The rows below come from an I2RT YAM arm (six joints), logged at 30 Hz.
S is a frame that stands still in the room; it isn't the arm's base.
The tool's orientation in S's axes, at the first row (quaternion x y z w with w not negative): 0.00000, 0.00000, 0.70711, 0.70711
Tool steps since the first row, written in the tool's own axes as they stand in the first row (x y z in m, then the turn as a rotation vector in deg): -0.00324, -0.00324, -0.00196, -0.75, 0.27, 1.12; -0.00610, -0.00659, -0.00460, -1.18, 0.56, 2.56; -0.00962, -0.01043, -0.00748, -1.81, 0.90, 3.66; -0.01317, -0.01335, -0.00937, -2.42, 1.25, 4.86; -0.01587, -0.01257, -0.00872, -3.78, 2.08, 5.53; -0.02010, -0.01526, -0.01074, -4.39, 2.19, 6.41
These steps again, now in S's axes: 0.00324, -0.00324, -0.00196, -0.27, -0.75, 1.12; 0.00659, -0.00610, -0.00460, -0.56, -1.18, 2.56; 0.01043, -0.00962, -0.00748, -0.90, -1.81, 3.66; 0.01335, -0.01317, -0.00937, -1.25, -2.42, 4.86; 0.01257, -0.01587, -0.00872, -2.08, -3.78, 5.53; 0.01526, -0.02010, -0.01074, -2.19, -4.39, 6.41
